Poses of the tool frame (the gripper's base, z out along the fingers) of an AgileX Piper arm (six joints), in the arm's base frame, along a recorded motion.
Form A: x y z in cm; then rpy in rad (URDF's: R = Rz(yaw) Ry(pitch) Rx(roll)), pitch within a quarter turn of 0, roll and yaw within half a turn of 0.
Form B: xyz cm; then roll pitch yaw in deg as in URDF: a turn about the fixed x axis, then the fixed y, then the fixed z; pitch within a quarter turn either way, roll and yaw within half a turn. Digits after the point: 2 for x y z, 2 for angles.
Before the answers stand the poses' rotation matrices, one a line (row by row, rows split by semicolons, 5 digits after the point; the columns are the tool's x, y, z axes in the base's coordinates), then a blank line. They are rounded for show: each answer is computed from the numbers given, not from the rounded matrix.
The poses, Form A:
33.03 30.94 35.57 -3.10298 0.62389 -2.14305
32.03 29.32 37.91 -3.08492 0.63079 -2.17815
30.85 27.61 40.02 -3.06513 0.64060 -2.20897
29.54 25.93 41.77 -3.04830 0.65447 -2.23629
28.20 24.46 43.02 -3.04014 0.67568 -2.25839
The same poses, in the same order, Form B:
-0.43951 -0.82784 0.34858; -0.68231 0.56008 0.46985; -0.58420 -0.03133 -0.81101
-0.46087 -0.80078 0.38256; -0.66314 0.59721 0.45120; -0.58978 -0.04574 -0.80627
-0.47762 -0.77364 0.41637; -0.64394 0.63066 0.43314; -0.59768 -0.06124 -0.79939
-0.48986 -0.74818 0.44751; -0.62407 0.65937 0.41924; -0.60874 -0.07391 -0.78992
-0.49523 -0.72860 0.47317; -0.60298 0.68037 0.41655; -0.62543 -0.07903 -0.77627

33.03 30.94 35.57 -177.79 35.75 -122.79
32.03 29.32 37.91 -176.75 36.14 -124.80
30.85 27.61 40.02 -175.62 36.70 -126.56
29.54 25.93 41.77 -174.65 37.50 -128.13
28.20 24.46 43.02 -174.19 38.71 -129.40

